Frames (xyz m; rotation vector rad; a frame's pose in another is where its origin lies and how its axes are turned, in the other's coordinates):
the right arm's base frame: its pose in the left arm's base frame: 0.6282 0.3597 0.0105 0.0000 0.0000 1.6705
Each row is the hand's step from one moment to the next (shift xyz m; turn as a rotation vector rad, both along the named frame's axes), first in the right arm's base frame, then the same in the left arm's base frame.
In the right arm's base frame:
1: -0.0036 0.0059 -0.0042 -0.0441 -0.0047 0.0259
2: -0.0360 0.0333 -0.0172 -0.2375 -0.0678 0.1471
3: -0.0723 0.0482 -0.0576 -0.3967 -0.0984 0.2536
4: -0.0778 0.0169 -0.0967 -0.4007 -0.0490 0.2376
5: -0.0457 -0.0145 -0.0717 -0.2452 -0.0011 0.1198
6: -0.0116 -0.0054 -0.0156 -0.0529 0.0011 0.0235
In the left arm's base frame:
1: -0.0055 -0.0042 -0.0042 0.0091 -0.0434 0.0259
2: -0.0296 -0.0391 -0.0172 0.0911 -0.2296 0.1471
3: -0.0408 -0.0767 -0.0576 0.1374 -0.3849 0.2536
4: -0.0091 -0.0791 -0.0967 0.0886 -0.3938 0.2376
5: 0.0190 -0.0440 -0.0717 0.0255 -0.2439 0.1198
6: 0.0065 -0.0110 -0.0156 0.0042 -0.0527 0.0235

